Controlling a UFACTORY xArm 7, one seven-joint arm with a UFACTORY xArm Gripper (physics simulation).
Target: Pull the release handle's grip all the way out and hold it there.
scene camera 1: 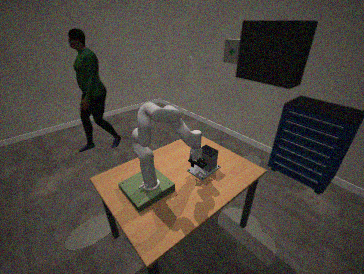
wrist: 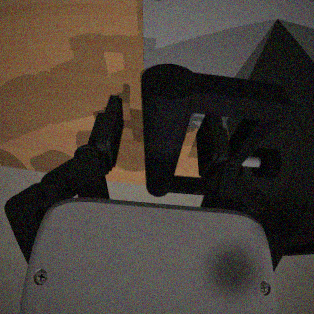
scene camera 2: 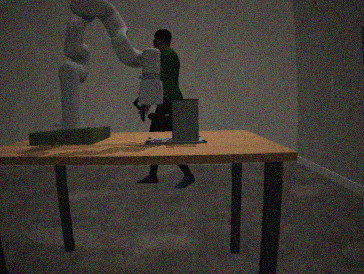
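Note:
The release handle's black, frame-shaped grip (wrist: pixel 159 130) stands out from the side of a dark grey housing (scene camera 1: pixel 210 156) (scene camera 2: pixel 185 121) (wrist: pixel 295 125). A short stretch of pale rod (wrist: pixel 251 162) shows between grip and housing in the wrist view. My gripper (scene camera 1: pixel 198 163) (scene camera 2: pixel 150 116) (wrist: pixel 162 115) is open and points down at the grip. In the wrist view one finger is left of the grip's outer bar, with a gap, and the other is over or in the grip's opening. Finger depth is unclear, and the dark right finger blends with the housing.
The housing stands on a light grey base plate (scene camera 1: pixel 196 173) (scene camera 2: pixel 154 141) on the wooden table (scene camera 1: pixel 230 175) (scene camera 2: pixel 250 145). The arm is mounted on a green block (scene camera 1: pixel 135 195) (scene camera 2: pixel 70 136). A person in green (scene camera 1: pixel 87 70) (scene camera 2: pixel 171 70) is behind the table. A blue drawer cabinet (scene camera 1: pixel 312 145) stands beyond it.

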